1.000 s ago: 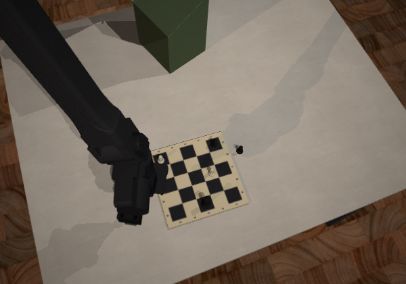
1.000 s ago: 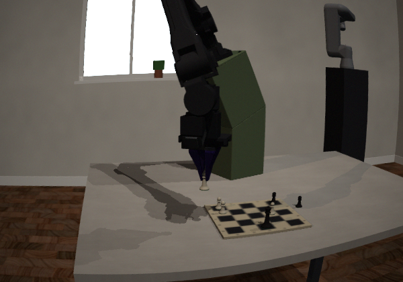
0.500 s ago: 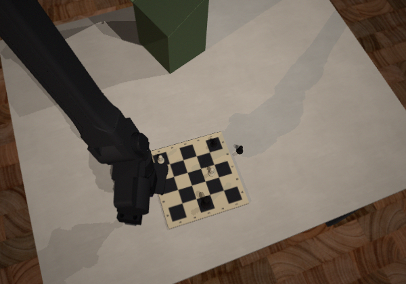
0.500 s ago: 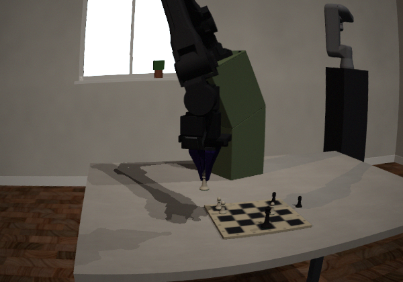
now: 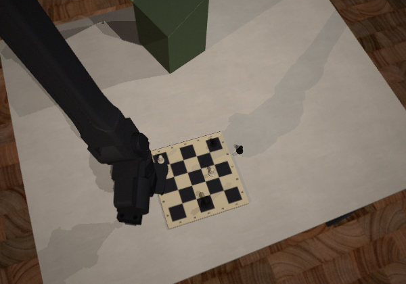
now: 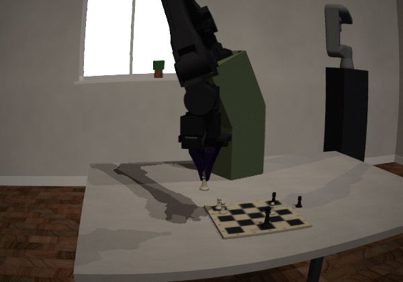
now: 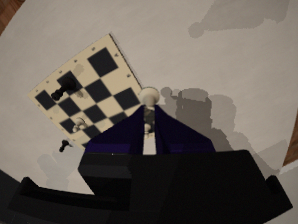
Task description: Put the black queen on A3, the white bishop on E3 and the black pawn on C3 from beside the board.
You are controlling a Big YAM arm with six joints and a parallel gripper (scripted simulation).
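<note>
Now: the chessboard 2 cm behind my hand, 14 cm to the left of it and 12 cm below it. Also, from my hand: black queen (5 cm ahead, 13 cm to the left, 9 cm below); white bishop (1 cm below).
</note>
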